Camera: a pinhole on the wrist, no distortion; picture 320 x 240 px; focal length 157.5 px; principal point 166.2 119.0 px. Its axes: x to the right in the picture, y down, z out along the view. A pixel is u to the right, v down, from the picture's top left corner.
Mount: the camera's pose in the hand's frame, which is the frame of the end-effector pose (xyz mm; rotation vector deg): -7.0 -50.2 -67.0 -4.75 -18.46 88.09
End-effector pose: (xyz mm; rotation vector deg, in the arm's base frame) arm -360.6 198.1 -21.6 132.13 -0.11 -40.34
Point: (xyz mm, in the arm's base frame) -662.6 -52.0 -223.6
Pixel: 206 111
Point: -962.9 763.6 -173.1
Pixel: outside the picture
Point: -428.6 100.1 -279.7
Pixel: 163 24
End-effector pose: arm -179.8 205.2 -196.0 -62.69 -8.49 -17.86
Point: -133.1 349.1 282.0
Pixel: 82 13
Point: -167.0 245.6 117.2
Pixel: 64 11
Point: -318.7 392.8 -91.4
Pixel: 186 148
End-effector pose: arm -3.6 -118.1 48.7 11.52 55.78 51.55
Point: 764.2 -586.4 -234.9
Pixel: outside the picture
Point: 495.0 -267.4 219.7
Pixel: 122 103
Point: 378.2 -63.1 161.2
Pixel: 164 50
